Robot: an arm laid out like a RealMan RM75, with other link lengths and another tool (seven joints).
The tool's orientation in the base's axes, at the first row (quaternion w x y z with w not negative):
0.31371 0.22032 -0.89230 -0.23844
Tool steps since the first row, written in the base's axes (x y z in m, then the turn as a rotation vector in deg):
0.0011 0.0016 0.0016 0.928 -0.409 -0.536
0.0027 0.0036 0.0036 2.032 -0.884 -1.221
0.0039 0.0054 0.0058 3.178 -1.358 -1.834
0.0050 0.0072 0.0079 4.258 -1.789 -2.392
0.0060 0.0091 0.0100 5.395 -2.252 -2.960
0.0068 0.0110 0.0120 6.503 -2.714 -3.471
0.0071 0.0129 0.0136 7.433 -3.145 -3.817
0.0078 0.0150 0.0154 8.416 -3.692 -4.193
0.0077 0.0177 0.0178 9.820 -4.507 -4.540
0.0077 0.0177 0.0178 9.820 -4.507 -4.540
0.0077 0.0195 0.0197 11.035 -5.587 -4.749
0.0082 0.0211 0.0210 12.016 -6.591 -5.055
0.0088 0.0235 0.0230 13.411 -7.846 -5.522
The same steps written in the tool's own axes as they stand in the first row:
-0.0009 0.0019 -0.0014 -0.677 -0.851 -0.365
-0.0022 0.0042 -0.0032 -1.510 -1.881 -0.763
-0.0030 0.0066 -0.0050 -2.341 -2.880 -1.239
-0.0038 0.0089 -0.0067 -3.123 -3.798 -1.696
-0.0046 0.0114 -0.0083 -3.933 -4.760 -2.193
-0.0053 0.0138 -0.0096 -4.697 -5.683 -2.710
-0.0058 0.0161 -0.0104 -5.277 -6.444 -3.214
-0.0066 0.0186 -0.0115 -5.845 -7.328 -3.766
-0.0069 0.0221 -0.0123 -6.552 -8.508 -4.694
-0.0069 0.0221 -0.0123 -6.552 -8.508 -4.694
-0.0071 0.0246 -0.0131 -6.919 -9.774 -5.668
-0.0077 0.0265 -0.0139 -7.206 -10.978 -6.398
-0.0085 0.0294 -0.0150 -7.722 -12.572 -7.364

